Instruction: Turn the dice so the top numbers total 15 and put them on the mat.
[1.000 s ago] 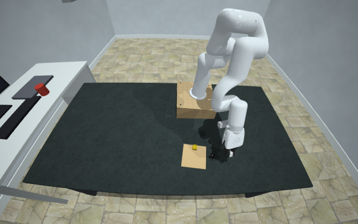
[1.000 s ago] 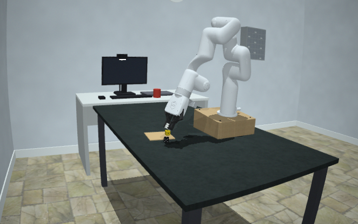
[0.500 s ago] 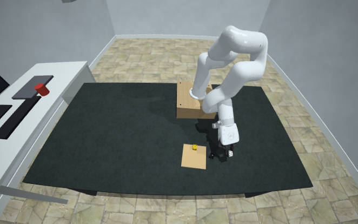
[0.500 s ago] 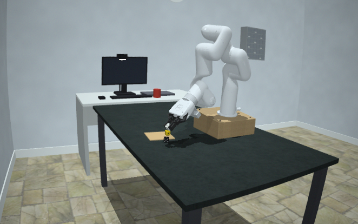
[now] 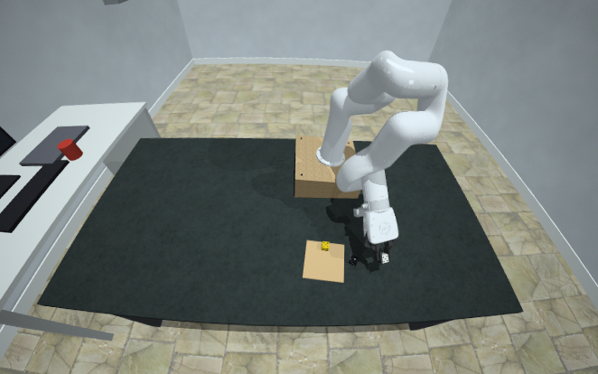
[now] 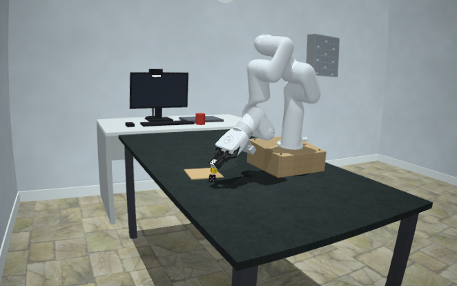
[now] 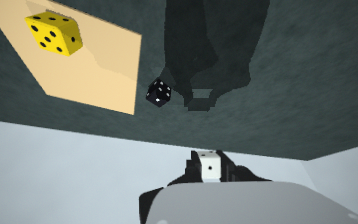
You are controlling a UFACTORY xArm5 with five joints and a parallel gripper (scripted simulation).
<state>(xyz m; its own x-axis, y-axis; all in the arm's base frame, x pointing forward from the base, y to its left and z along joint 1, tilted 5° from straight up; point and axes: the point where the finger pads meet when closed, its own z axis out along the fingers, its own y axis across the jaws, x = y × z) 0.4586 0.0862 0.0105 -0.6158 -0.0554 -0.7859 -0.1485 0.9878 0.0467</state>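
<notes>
The black die is 30 mm behind my hand, 70 mm to the right of it and 90 mm below it. Also, from my hand: tan mat (40 mm behind, 170 mm to the right, 100 mm below); then yellow die (90 mm behind, 160 mm to the right, 80 mm below); then white die (10 mm ahead, 10 mm below).
</notes>
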